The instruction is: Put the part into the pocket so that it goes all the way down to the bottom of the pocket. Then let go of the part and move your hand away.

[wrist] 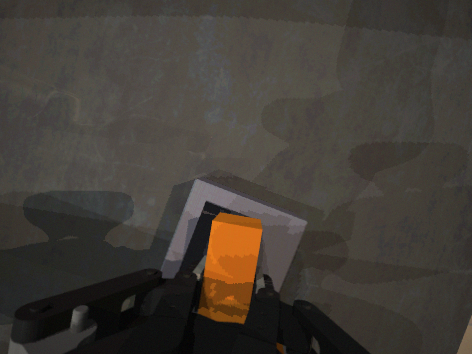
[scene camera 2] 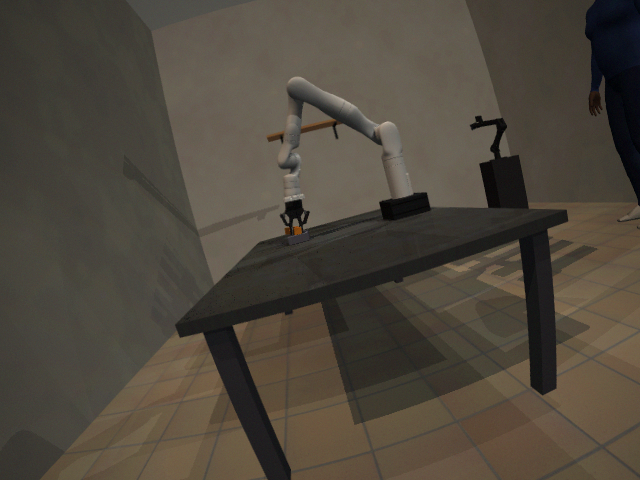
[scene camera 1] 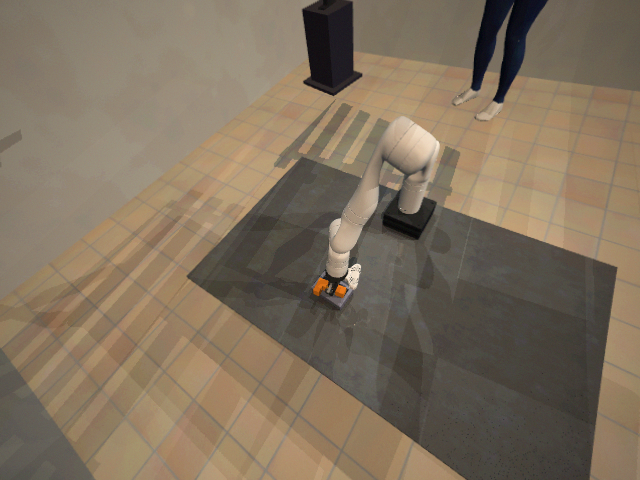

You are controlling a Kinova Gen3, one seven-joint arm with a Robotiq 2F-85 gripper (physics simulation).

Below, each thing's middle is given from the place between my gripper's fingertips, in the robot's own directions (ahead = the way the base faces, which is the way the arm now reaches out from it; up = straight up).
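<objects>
The grey pocket block [wrist: 282, 230] is 1 cm to the right of my hand and 1 cm below it. As for the orange part [wrist: 234, 242], I find it 2 cm above my hand, 2 cm ahead of it and 1 cm to the right of it.
</objects>
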